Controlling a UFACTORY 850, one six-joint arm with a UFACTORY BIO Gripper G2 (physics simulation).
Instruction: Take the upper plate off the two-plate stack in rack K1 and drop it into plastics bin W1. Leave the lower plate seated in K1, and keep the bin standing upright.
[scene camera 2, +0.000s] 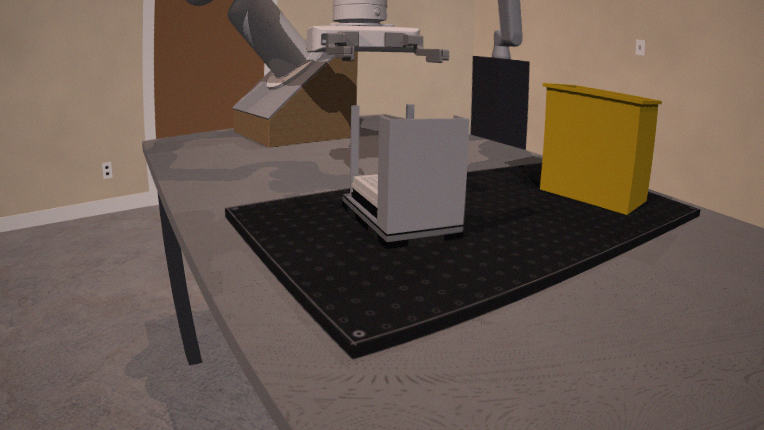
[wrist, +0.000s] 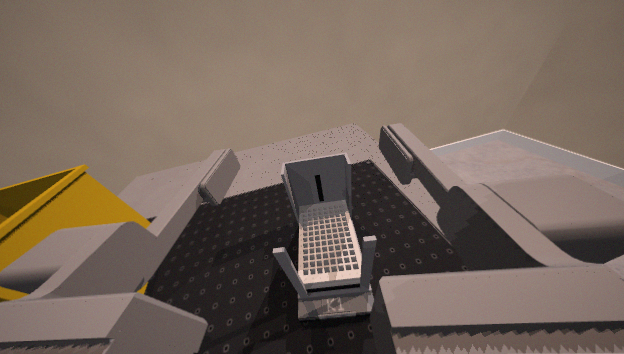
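Observation:
Rack K1 is a grey holder with one tall slotted wall and two thin posts. It stands upright on the black mat. A white plate stack sits low in it. The upper plate's grid of wells shows in the wrist view; the lower plate cannot be told apart. Plastics bin W1 is yellow and open-topped, and stands upright on the mat. My gripper is partly open and empty, high above the rack, with its fingers spread wider than the rack in the wrist view.
The black perforated mat lies on the grey table. A wooden wedge block under a grey arm stands at the back left. A dark pedestal with another arm part stands behind, between rack and bin.

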